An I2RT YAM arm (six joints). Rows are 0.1 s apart.
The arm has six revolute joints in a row. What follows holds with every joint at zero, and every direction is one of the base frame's. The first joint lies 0.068 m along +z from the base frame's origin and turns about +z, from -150 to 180 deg. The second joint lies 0.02 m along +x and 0.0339 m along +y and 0.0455 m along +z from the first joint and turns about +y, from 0 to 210 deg. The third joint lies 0.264 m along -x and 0.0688 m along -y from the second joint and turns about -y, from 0 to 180 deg. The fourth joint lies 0.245 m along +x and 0.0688 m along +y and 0.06 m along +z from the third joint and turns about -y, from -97 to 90 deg. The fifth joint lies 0.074 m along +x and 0.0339 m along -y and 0.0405 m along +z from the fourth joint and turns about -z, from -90 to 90 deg. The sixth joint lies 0.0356 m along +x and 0.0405 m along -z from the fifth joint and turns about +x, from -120 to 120 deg. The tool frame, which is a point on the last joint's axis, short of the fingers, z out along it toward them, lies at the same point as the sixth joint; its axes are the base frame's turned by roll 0, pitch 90 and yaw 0 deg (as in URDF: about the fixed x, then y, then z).
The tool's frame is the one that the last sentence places.
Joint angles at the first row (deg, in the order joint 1, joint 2, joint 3, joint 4, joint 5, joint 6):
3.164, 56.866, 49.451, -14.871, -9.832, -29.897
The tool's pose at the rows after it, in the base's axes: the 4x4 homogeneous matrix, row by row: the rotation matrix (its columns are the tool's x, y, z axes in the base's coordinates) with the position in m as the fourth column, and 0 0 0 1 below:
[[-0.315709 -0.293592 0.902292 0.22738], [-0.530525 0.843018 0.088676 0.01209], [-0.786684 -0.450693 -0.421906 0.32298], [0 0 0 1]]
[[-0.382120 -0.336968 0.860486 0.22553], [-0.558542 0.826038 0.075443 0.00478], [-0.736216 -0.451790 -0.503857 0.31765], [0 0 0 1]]
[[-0.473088 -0.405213 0.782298 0.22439], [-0.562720 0.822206 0.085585 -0.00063], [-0.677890 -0.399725 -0.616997 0.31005], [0 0 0 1]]
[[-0.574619 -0.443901 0.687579 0.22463], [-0.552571 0.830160 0.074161 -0.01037], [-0.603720 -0.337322 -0.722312 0.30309], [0 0 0 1]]
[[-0.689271 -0.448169 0.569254 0.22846], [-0.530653 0.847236 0.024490 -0.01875], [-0.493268 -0.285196 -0.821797 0.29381], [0 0 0 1]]
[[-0.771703 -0.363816 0.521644 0.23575], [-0.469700 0.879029 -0.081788 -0.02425], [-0.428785 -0.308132 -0.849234 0.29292], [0 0 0 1]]
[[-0.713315 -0.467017 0.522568 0.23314], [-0.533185 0.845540 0.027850 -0.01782], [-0.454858 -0.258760 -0.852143 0.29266], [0 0 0 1]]
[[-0.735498 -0.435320 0.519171 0.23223], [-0.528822 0.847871 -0.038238 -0.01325], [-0.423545 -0.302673 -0.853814 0.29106], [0 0 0 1]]
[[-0.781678 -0.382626 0.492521 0.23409], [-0.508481 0.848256 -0.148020 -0.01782], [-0.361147 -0.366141 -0.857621 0.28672], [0 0 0 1]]
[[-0.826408 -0.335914 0.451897 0.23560], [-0.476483 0.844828 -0.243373 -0.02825], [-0.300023 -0.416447 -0.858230 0.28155], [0 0 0 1]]
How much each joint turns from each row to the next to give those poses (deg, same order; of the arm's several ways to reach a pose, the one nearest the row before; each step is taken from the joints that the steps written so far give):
-0.545, 0.676, 1.847, -3.870, 7.118, -1.175
-2.003, 0.743, 1.174, -5.775, -1.081, -2.682
-1.688, 1.907, 2.011, -8.100, -1.956, -1.301
-2.647, 2.740, 2.447, -8.055, -1.061, -1.306
-1.665, 3.988, 2.533, -7.389, 2.350, -0.137
-0.227, 2.732, 2.116, -2.038, 6.203, 3.599
0.600, -0.506, -0.273, -0.761, -5.950, -3.618
1.827, -0.339, -0.573, 0.300, 4.745, 1.845
-0.133, 0.845, -0.261, -0.006, 6.314, 0.835
-1.782, 1.084, -0.262, -0.113, 4.819, -0.192

